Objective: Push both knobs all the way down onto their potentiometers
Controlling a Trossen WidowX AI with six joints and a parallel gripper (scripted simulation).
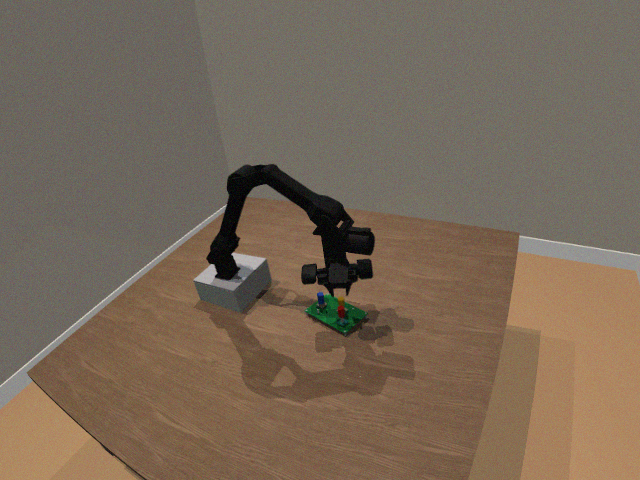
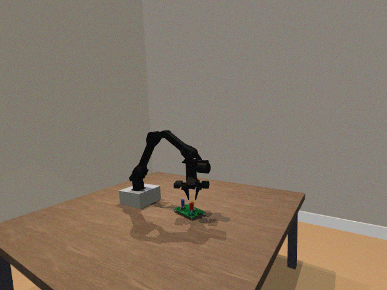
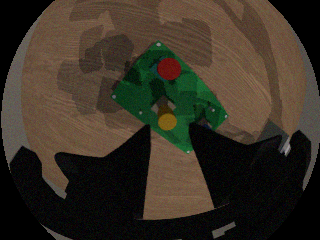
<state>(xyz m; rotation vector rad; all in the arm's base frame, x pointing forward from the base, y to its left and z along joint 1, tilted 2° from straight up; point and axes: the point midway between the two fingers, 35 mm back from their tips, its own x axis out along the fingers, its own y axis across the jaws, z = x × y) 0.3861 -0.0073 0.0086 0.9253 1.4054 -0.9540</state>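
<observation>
My gripper tip is 3 cm above the orange knob. Round my gripper tip: blue knob 7 cm behind, 3 cm below, 1 cm to the left.
</observation>
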